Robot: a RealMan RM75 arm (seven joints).
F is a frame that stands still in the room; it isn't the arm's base.
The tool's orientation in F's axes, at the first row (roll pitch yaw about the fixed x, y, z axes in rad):
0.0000 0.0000 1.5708
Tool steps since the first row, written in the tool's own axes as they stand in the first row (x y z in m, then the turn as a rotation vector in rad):
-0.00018 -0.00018 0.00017 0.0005 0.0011 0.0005
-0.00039 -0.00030 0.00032 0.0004 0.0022 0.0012
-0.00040 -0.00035 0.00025 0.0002 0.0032 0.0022
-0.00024 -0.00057 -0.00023 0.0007 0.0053 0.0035
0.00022 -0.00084 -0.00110 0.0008 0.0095 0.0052
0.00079 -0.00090 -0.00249 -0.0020 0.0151 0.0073
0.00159 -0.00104 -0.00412 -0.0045 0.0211 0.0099
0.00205 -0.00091 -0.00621 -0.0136 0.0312 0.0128
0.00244 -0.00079 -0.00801 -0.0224 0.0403 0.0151
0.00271 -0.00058 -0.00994 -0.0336 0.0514 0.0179
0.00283 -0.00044 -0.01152 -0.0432 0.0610 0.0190
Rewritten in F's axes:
0.00018 -0.00018 0.00017 -0.0011 0.0005 0.0005
0.00030 -0.00039 0.00032 -0.0022 0.0004 0.0012
0.00035 -0.00040 0.00025 -0.0032 0.0002 0.0022
0.00057 -0.00024 -0.00023 -0.0053 0.0007 0.0035
0.00084 0.00022 -0.00110 -0.0095 0.0008 0.0052
0.00090 0.00079 -0.00249 -0.0151 -0.0020 0.0073
0.00104 0.00159 -0.00412 -0.0211 -0.0045 0.0099
0.00091 0.00205 -0.00621 -0.0312 -0.0136 0.0128
0.00079 0.00244 -0.00801 -0.0403 -0.0224 0.0151
0.00058 0.00271 -0.00994 -0.0514 -0.0336 0.0179
0.00044 0.00283 -0.01152 -0.0610 -0.0432 0.0190

